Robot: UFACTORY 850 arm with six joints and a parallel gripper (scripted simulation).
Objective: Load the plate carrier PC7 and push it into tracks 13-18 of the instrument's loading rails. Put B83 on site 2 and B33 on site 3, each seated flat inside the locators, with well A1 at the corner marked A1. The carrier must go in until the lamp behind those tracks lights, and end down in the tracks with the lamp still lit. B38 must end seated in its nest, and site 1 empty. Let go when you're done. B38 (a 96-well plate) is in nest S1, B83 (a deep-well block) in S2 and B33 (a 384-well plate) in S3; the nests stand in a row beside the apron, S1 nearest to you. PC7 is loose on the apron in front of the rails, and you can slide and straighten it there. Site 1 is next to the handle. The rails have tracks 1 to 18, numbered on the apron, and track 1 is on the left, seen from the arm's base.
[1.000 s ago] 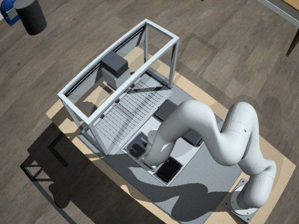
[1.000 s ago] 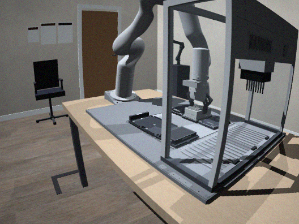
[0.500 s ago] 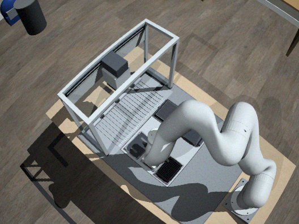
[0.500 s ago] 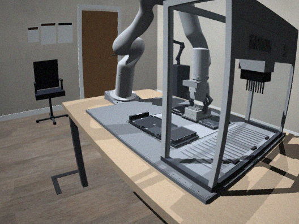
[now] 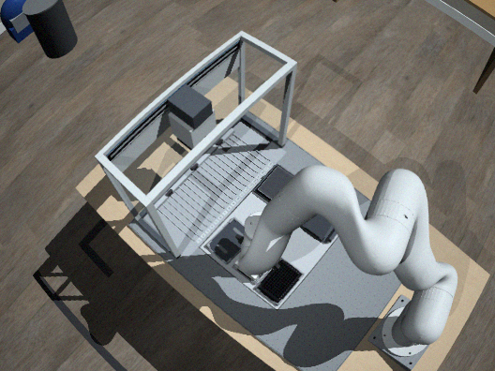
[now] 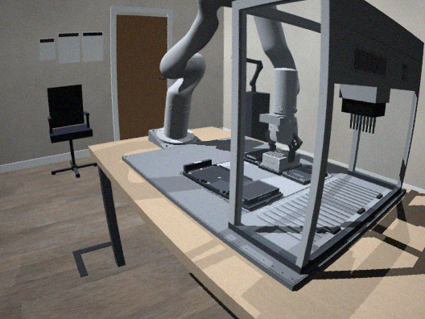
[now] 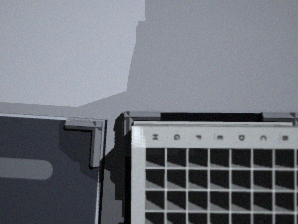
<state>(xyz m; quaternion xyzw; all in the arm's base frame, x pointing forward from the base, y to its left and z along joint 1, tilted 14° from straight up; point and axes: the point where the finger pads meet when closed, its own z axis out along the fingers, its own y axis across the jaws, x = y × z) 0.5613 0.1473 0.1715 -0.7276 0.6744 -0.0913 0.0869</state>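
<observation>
The nest S2 lies 40 mm below my hand. The rest, counted from my hand: plate carrier PC7: 30 mm ahead, 260 mm to the right, 30 mm below; then black plate B38: 110 mm behind, 20 mm below; then nest S3: 110 mm ahead, 10 mm to the left, 40 mm below.
</observation>
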